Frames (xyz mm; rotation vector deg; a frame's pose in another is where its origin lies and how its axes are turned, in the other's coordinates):
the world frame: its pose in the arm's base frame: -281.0 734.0 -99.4 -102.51 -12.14 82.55
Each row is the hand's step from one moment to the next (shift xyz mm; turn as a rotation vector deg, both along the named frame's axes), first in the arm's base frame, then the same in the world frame.
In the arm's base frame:
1: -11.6 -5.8 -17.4 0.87 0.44 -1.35
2: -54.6 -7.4 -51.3 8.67 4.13 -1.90
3: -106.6 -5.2 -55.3 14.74 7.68 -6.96
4: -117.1 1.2 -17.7 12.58 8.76 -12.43
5: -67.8 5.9 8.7 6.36 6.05 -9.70
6: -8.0 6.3 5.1 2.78 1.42 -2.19
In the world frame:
1: 5.7 19.5 7.7 1.55 0.32 -0.53
2: 15.5 58.0 45.4 6.71 -4.42 -5.59
3: 2.4 77.2 92.1 14.55 -5.45 -9.12
4: -25.3 51.3 103.7 18.52 -1.75 -6.60
5: -25.7 13.6 62.2 12.84 0.34 -2.50
6: -2.8 -4.8 9.9 3.38 -0.42 -1.72

